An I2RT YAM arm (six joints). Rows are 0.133 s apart.
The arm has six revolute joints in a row. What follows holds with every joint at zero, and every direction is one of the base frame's.
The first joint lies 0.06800 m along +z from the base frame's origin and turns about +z.
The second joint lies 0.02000 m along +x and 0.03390 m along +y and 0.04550 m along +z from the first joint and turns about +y.
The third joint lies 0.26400 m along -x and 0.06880 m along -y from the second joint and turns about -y.
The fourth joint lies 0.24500 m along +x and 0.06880 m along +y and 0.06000 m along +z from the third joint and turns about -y.
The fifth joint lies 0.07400 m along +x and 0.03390 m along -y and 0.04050 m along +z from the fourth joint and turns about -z.
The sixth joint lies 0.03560 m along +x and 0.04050 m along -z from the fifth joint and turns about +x.
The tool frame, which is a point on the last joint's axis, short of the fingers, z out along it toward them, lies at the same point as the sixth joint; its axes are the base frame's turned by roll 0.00, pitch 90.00 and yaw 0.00 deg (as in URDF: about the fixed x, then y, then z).
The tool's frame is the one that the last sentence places.
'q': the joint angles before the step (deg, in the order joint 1, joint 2, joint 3, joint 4, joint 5, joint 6). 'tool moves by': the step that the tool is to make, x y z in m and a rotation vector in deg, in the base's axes. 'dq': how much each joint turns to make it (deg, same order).
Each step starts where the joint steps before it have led.
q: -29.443, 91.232, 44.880, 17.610, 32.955, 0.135
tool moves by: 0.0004, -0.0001, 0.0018, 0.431, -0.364, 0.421
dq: -0.042, -0.215, 0.320, -0.598, -0.673, 0.312
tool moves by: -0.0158, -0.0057, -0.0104, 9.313, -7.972, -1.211
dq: -3.039, -1.302, -2.471, -1.958, -7.704, 10.811
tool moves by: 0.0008, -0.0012, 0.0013, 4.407, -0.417, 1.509
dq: -0.496, -0.077, 1.642, -4.665, -3.838, 2.360
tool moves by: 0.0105, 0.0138, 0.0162, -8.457, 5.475, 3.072
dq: 3.680, -1.564, 1.178, 0.523, 6.034, -8.839
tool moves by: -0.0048, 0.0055, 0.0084, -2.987, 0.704, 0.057
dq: 0.644, -2.476, -1.051, 0.589, 2.010, -2.535
